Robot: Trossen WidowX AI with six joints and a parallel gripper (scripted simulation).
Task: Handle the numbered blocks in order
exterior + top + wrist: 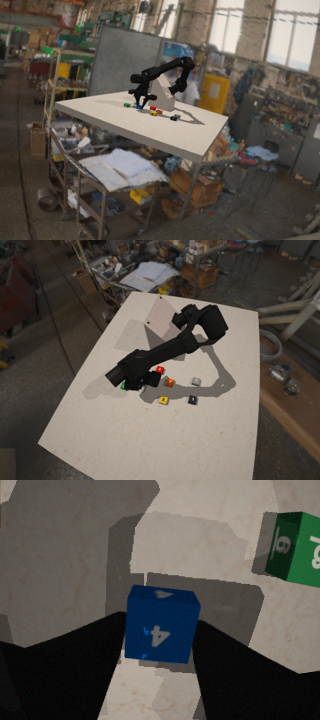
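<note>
My gripper tip is now right at the blue block. From my gripper tip the other things lie so: white block 7 cm behind, 6 cm to the right; green block 7 cm to the right, 5 cm ahead; red block 8 cm behind, 6 cm to the left.
</note>
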